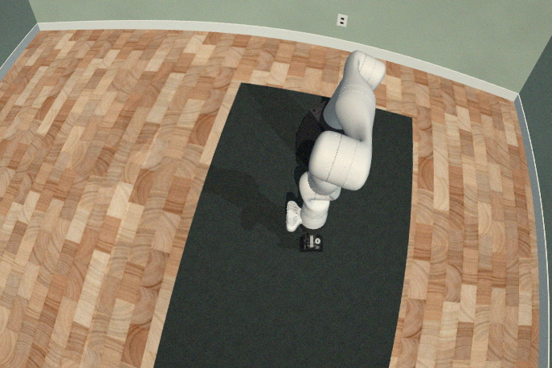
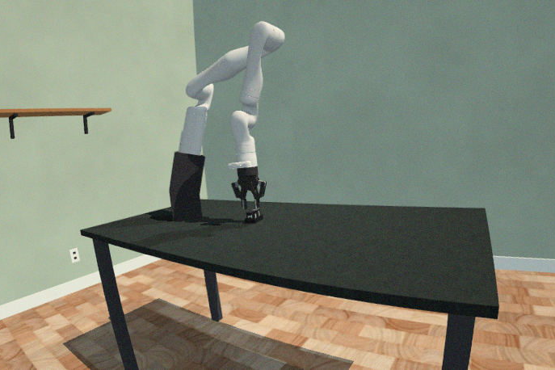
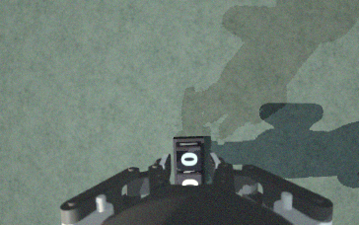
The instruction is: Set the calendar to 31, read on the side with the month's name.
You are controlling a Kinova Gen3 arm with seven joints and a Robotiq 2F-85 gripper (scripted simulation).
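The black calendar tray lies 20 mm to the left of my hand and 60 mm below it.
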